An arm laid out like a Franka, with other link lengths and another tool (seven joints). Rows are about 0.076 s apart.
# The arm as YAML. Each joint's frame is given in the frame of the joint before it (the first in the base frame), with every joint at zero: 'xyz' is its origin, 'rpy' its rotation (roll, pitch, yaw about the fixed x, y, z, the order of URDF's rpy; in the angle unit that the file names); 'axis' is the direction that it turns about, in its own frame. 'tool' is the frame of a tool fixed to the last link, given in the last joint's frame.
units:
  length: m
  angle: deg
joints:
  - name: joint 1
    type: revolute
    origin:
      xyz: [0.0, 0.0, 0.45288]
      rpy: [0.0, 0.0, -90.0]
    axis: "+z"
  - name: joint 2
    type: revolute
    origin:
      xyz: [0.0, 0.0, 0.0]
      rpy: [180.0, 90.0, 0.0]
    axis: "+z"
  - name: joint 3
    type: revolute
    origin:
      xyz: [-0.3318, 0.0, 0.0]
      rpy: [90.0, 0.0, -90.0]
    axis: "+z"
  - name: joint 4
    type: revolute
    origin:
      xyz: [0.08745, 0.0, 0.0]
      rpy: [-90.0, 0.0, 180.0]
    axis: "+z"
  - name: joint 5
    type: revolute
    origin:
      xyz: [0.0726, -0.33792, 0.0]
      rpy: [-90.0, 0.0, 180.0]
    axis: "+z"
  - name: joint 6
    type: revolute
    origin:
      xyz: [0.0, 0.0, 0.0]
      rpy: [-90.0, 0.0, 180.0]
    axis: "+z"
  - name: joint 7
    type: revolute
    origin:
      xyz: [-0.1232, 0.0, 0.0]
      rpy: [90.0, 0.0, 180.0]
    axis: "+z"
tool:
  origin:
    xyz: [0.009, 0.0, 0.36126]
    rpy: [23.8, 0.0, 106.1]
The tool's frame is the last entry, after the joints.
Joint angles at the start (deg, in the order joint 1, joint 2, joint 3, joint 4, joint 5, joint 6, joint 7): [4.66, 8.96, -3.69, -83.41, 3.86, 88.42, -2.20]
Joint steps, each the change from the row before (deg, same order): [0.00, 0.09, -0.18, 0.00, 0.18, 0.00, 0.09]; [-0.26, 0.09, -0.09, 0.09, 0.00, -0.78, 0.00]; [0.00, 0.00, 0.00, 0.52, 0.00, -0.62, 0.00]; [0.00, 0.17, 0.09, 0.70, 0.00, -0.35, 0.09]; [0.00, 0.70, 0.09, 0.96, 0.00, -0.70, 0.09]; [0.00, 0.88, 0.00, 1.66, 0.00, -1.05, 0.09]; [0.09, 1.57, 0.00, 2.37, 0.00, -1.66, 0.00]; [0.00, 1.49, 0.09, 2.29, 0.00, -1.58, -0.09]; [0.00, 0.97, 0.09, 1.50, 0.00, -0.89, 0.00]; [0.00, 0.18, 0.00, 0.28, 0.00, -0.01, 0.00]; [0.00, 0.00, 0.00, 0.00, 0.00, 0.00, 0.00]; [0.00, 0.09, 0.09, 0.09, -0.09, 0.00, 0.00]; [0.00, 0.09, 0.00, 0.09, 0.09, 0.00, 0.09]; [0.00, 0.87, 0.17, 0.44, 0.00, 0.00, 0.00]
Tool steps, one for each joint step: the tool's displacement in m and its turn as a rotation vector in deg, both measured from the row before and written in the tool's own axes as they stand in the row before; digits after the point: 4 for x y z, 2 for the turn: [0.0007, 0.0000, 0.0009, -0.11, -0.01, 0.30]; [0.0045, 0.0037, 0.0002, -0.74, 0.30, 0.25]; [0.0001, 0.0002, -0.0031, -0.10, 0.01, -0.04]; [-0.0014, -0.0021, -0.0025, 0.17, -0.05, -0.02]; [-0.0011, 0.0000, 0.0011, -0.42, 0.13, -0.08]; [-0.0008, -0.0024, -0.0012, -0.25, 0.13, -0.02]; [-0.0017, -0.0010, 0.0013, -0.81, 0.24, -0.27]; [-0.0016, -0.0010, 0.0011, -0.74, 0.16, -0.34]; [-0.0016, -0.0014, 0.0007, -0.34, 0.08, -0.18]; [-0.0004, -0.0013, 0.0002, 0.09, -0.01, 0.00]; [0.0000, 0.0000, 0.0000, 0.00, 0.00, 0.00]; [-0.0004, -0.0002, 0.0004, 0.01, 0.04, -0.10]; [-0.0007, -0.0002, 0.0003, -0.02, -0.04, 0.10]; [-0.0021, -0.0001, 0.0061, -0.42, 0.06, -0.19]
